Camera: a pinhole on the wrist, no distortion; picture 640 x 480 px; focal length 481.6 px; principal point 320.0 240.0 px. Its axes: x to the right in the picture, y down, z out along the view. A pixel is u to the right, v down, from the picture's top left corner.
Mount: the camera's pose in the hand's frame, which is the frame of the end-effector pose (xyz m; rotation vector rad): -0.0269 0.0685 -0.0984 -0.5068 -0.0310 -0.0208
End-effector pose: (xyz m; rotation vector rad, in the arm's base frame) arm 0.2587 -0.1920 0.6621 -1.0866 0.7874 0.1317
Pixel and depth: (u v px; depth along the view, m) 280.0 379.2 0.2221
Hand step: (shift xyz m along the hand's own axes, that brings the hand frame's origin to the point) -0.0490 0.2327 0.0639
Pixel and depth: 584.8 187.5 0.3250
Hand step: 0.1427 0.1932 0.2090
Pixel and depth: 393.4 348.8 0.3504
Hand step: 0.0201 0.3072 0.1713
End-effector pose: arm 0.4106 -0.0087 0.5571 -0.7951 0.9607 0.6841
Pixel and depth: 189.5 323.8 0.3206
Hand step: -0.1200 0.2740 0.1517
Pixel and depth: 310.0 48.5 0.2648
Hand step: -0.0418 0.1051 0.1839
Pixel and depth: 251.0 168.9 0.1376
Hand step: -0.0505 0.1178 0.0310
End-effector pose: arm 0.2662 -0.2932 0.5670 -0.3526 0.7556 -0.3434
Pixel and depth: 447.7 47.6 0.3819
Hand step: 0.0607 0.1193 0.3128
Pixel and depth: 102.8 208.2 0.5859
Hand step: -0.3064 0.3224 0.4231
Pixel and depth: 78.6 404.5 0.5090
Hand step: -0.2895 0.4708 0.2532
